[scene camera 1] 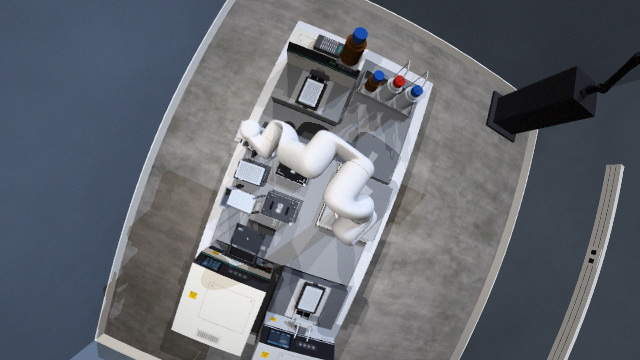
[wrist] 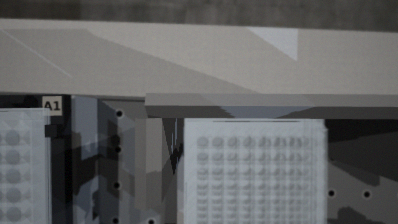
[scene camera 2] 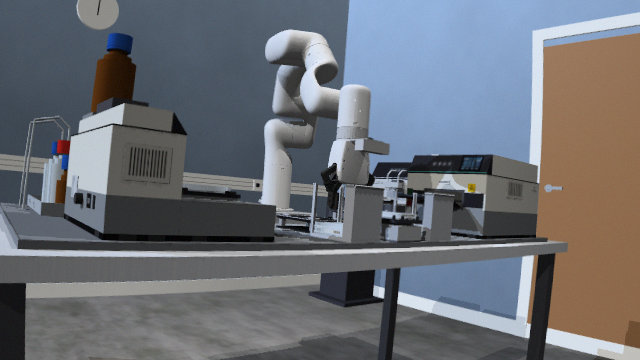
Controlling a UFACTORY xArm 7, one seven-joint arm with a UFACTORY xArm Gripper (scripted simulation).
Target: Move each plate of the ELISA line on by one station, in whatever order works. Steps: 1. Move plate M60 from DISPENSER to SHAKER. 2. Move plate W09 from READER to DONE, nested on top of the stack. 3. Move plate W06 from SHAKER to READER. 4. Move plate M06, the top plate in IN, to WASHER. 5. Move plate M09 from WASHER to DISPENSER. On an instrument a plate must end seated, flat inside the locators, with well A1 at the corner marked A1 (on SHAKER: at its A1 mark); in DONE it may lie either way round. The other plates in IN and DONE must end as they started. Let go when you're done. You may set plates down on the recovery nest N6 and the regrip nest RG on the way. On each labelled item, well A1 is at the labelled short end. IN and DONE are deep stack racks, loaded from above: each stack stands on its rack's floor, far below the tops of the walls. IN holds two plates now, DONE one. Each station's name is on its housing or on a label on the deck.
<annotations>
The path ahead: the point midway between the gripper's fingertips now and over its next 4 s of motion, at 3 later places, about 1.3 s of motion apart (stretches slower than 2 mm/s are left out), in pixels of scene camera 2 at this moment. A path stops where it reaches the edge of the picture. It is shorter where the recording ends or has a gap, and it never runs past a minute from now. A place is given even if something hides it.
My gripper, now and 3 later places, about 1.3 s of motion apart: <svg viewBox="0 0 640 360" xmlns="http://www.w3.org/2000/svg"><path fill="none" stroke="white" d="M346 210L348 190L349 170L351 151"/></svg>
</annotations>
